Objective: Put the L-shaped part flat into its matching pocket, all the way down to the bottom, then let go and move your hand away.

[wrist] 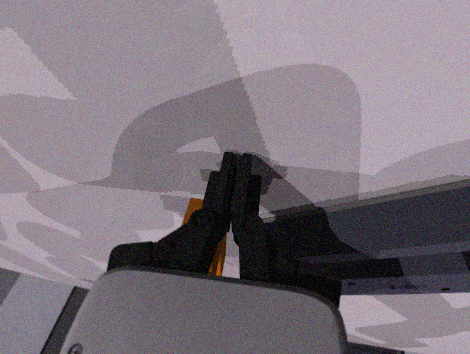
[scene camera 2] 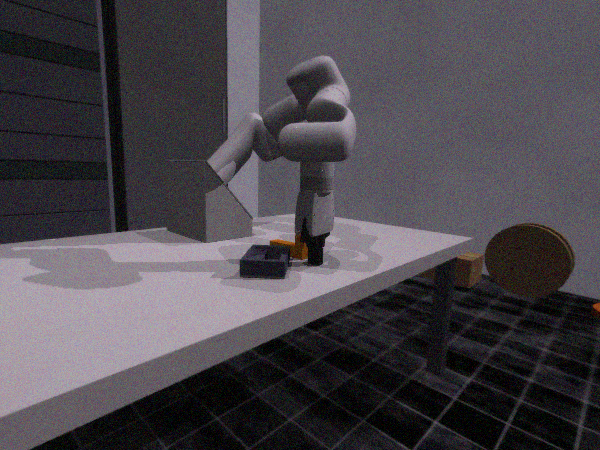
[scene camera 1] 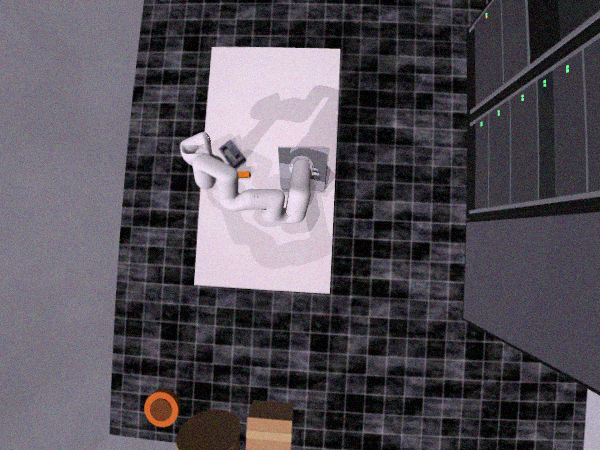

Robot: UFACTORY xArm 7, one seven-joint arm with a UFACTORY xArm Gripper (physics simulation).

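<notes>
The L-shaped part is orange [scene camera 1: 244, 174] [scene camera 2: 283, 243] [wrist: 192, 208] and lies on the table beside the dark block, outside its pocket; the arm and fingers hide some of it. The dark block [scene camera 1: 237, 159] [scene camera 2: 264, 270] [wrist: 420, 220] with the pocket sits on the table; its recess shows in the first scene view. My gripper [scene camera 2: 315, 263] [wrist: 238, 167] is shut and empty, pointing down low over the table. It stands right of the block and near the orange part in the second scene view. In the wrist view the orange part shows behind the fingers. The arm hides the gripper in the first scene view.
The white table [scene camera 1: 270, 70] [scene camera 2: 125, 320] bears everything. The arm's grey wedge-shaped base [scene camera 1: 285, 182] [scene camera 2: 227, 215] stands on it at the far side from the block. The near table edge runs close to the block and gripper in the second scene view.
</notes>
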